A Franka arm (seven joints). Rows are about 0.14 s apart.
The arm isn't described. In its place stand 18 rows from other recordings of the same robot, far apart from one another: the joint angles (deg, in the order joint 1, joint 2, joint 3, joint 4, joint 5, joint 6, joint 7), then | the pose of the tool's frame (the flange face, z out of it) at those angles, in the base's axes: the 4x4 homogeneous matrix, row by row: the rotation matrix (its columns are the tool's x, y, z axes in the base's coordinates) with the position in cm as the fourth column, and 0 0 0 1 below.
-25.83, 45.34, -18.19, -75.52, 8.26, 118.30, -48.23 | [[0.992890, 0.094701, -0.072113, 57.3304], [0.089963, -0.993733, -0.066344, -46.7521], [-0.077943, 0.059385, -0.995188, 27.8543], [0, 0, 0, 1]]
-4.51, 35.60, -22.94, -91.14, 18.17, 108.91, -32.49 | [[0.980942, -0.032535, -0.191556, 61.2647], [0.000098, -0.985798, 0.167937, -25.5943], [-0.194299, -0.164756, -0.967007, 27.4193], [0, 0, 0, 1]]
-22.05, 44.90, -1.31, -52.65, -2.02, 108.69, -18.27 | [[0.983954, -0.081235, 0.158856, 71.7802], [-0.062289, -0.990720, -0.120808, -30.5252], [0.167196, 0.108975, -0.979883, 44.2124], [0, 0, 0, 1]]
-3.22, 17.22, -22.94, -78.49, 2.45, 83.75, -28.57 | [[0.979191, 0.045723, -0.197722, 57.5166], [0.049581, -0.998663, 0.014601, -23.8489], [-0.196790, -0.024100, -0.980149, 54.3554], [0, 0, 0, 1]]
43.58, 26.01, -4.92, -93.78, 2.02, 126.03, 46.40 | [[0.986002, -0.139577, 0.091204, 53.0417], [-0.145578, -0.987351, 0.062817, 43.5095], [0.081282, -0.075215, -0.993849, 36.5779], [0, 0, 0, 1]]
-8.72, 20.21, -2.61, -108.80, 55.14, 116.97, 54.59 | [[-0.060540, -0.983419, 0.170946, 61.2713], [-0.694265, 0.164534, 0.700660, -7.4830], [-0.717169, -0.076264, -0.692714, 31.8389], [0, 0, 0, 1]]
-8.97, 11.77, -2.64, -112.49, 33.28, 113.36, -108.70 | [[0.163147, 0.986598, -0.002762, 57.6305], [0.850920, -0.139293, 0.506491, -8.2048], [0.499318, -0.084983, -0.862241, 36.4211], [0, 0, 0, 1]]
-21.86, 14.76, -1.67, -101.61, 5.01, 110.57, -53.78 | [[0.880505, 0.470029, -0.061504, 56.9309], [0.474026, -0.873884, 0.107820, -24.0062], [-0.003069, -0.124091, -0.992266, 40.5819], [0, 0, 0, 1]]
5.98, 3.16, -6.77, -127.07, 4.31, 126.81, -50.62 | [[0.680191, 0.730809, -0.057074, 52.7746], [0.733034, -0.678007, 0.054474, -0.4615], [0.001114, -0.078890, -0.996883, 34.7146], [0, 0, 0, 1]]
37.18, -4.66, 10.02, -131.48, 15.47, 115.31, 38.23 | [[0.956961, 0.010023, -0.290044, 31.4126], [0.017123, -0.999612, 0.021954, 36.2783], [-0.289711, -0.025976, -0.956761, 36.9056], [0, 0, 0, 1]]
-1.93, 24.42, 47.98, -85.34, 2.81, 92.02, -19.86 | [[0.422918, 0.827992, -0.368198, 48.8582], [0.905297, -0.403874, 0.131617, 40.1998], [-0.039728, -0.388991, -0.920384, 48.3716], [0, 0, 0, 1]]
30.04, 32.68, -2.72, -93.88, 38.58, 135.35, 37.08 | [[0.821829, -0.569278, 0.022817, 61.8519], [-0.507916, -0.713924, 0.482010, 33.3400], [-0.258108, -0.407719, -0.875868, 30.2044], [0, 0, 0, 1]]
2.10, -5.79, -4.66, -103.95, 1.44, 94.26, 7.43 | [[0.982074, -0.176277, -0.066764, 52.2137], [-0.174169, -0.984049, 0.036224, -2.2553], [-0.072084, -0.023947, -0.997111, 57.0004], [0, 0, 0, 1]]
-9.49, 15.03, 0.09, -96.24, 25.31, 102.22, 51.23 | [[0.361863, -0.930707, -0.053282, 62.0094], [-0.831612, -0.348107, 0.432715, -6.5490], [-0.421279, -0.112274, -0.899955, 44.2568], [0, 0, 0, 1]]
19.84, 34.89, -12.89, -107.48, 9.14, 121.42, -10.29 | [[0.919661, 0.203234, -0.336035, 58.9190], [0.202128, -0.978595, -0.038672, 8.1351], [-0.336702, -0.032357, -0.941055, 16.7735], [0, 0, 0, 1]]
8.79, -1.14, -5.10, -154.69, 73.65, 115.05, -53.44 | [[0.992941, -0.070059, -0.095711, 35.7292], [0.048316, -0.498040, 0.865807, 8.0623], [-0.108325, -0.864319, -0.491139, 22.4172], [0, 0, 0, 1]]
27.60, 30.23, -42.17, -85.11, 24.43, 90.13, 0.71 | [[0.910069, -0.319567, -0.263916, 64.6887], [-0.289366, -0.945800, 0.147411, -4.4763], [-0.296719, -0.057786, -0.953215, 40.6361], [0, 0, 0, 1]]
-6.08, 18.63, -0.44, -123.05, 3.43, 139.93, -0.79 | [[0.988964, -0.145974, -0.025354, 56.2993], [-0.144925, -0.988666, 0.039183, -6.4236], [-0.030786, -0.035076, -0.998910, 24.6340], [0, 0, 0, 1]]
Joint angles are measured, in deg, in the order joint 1, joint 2, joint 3, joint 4, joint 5, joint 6, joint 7. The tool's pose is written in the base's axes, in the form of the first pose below.
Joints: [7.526, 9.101, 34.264, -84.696, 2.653, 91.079, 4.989]
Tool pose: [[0.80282, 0.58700, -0.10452, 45.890], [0.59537, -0.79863, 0.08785, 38.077], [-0.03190, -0.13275, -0.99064, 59.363], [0, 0, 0, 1]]
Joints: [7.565, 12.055, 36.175, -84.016, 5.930, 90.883, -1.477]
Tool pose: [[0.70832, 0.67966, -0.19065, 45.542], [0.70446, -0.69780, 0.12966, 40.038], [-0.04491, -0.22615, -0.97306, 57.600], [0, 0, 0, 1]]
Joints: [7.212, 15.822, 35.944, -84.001, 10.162, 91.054, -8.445]
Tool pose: [[0.63057, 0.71735, -0.29630, 46.960], [0.77438, -0.60712, 0.17814, 40.361], [-0.05210, -0.34178, -0.93833, 54.462], [0, 0, 0, 1]]
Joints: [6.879, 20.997, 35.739, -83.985, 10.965, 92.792, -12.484]
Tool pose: [[0.59318, 0.71846, -0.36325, 49.267], [0.80284, -0.56149, 0.20046, 40.420], [-0.05994, -0.41053, -0.90987, 49.932], [0, 0, 0, 1]]
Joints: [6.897, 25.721, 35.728, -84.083, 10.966, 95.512, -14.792]
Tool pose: [[0.57670, 0.71057, -0.40312, 50.954], [0.81485, -0.53567, 0.22152, 40.817], [-0.05853, -0.45623, -0.88793, 45.641], [0, 0, 0, 1]]
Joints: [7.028, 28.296, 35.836, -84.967, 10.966, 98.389, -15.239]
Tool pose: [[0.58133, 0.69852, -0.41729, 51.557], [0.81173, -0.53321, 0.23827, 41.312], [-0.05607, -0.47724, -0.87698, 42.771], [0, 0, 0, 1]]
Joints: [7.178, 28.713, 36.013, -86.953, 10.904, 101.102, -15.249]
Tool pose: [[0.58598, 0.69659, -0.41399, 51.217], [0.80865, -0.53554, 0.24350, 41.763], [-0.05209, -0.47746, -0.87711, 41.161], [0, 0, 0, 1]]
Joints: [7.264, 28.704, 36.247, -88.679, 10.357, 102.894, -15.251]
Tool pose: [[0.58378, 0.70161, -0.40858, 50.736], [0.81017, -0.53635, 0.23655, 42.040], [-0.05318, -0.46911, -0.88154, 40.066], [0, 0, 0, 1]]
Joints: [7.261, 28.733, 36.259, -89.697, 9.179, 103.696, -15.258]
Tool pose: [[0.57872, 0.71027, -0.40076, 50.575], [0.81329, -0.53903, 0.21911, 41.943], [-0.06039, -0.45273, -0.88960, 39.275], [0, 0, 0, 1]]
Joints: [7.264, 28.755, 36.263, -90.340, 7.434, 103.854, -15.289]
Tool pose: [[0.56782, 0.72430, -0.39111, 50.476], [0.81998, -0.53936, 0.19162, 41.743], [-0.07215, -0.42951, -0.90017, 38.681], [0, 0, 0, 1]]
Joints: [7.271, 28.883, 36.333, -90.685, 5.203, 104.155, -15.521]
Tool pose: [[0.55312, 0.74508, -0.37271, 50.533], [0.82947, -0.53423, 0.16301, 41.574], [-0.07765, -0.39932, -0.91352, 38.227], [0, 0, 0, 1]]
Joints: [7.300, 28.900, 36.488, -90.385, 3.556, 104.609, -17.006]
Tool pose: [[0.52700, 0.77539, -0.34791, 50.765], [0.84779, -0.50827, 0.15140, 41.602], [-0.05944, -0.37474, -0.92522, 38.450], [0, 0, 0, 1]]
